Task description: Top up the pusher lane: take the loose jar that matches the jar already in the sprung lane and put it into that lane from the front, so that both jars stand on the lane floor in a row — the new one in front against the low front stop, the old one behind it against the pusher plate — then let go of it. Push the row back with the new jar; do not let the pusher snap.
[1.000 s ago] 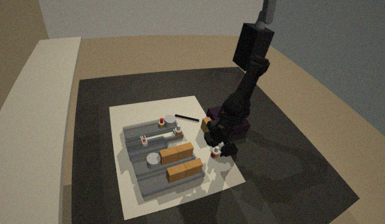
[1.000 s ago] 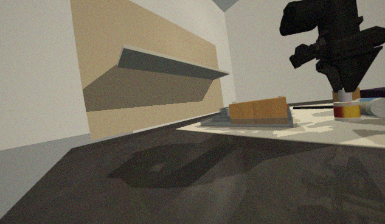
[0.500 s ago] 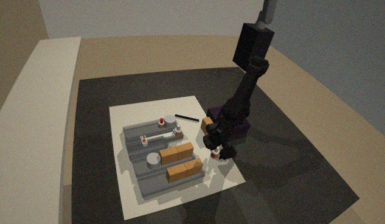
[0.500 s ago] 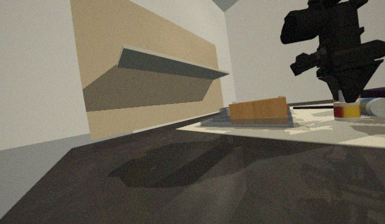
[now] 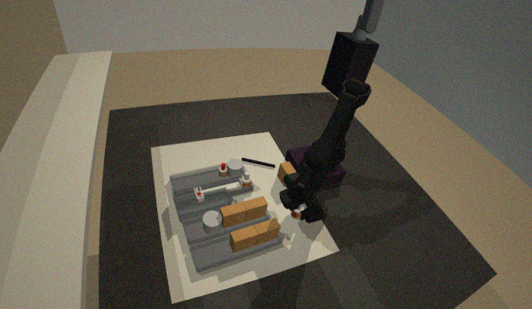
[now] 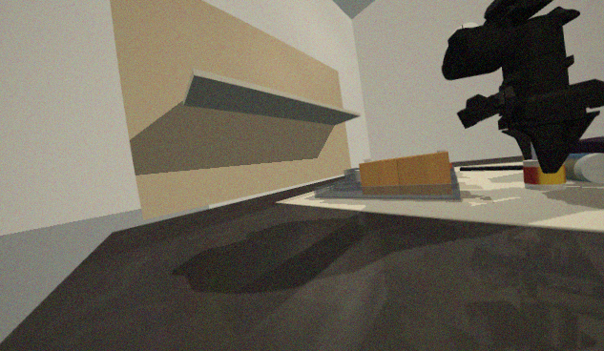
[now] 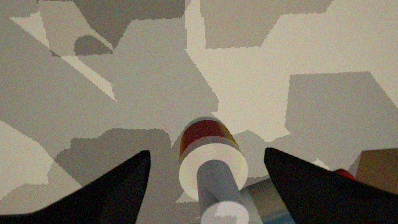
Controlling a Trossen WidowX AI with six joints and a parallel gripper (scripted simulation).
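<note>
Right now the black stick is 28 cm to the right of my gripper tip, 2 cm below it and 2 cm ahead of it. From my gripper tip the other things lie so: white pusher rod: 23 cm ahead, 15 cm to the right, 2 cm above.
</note>
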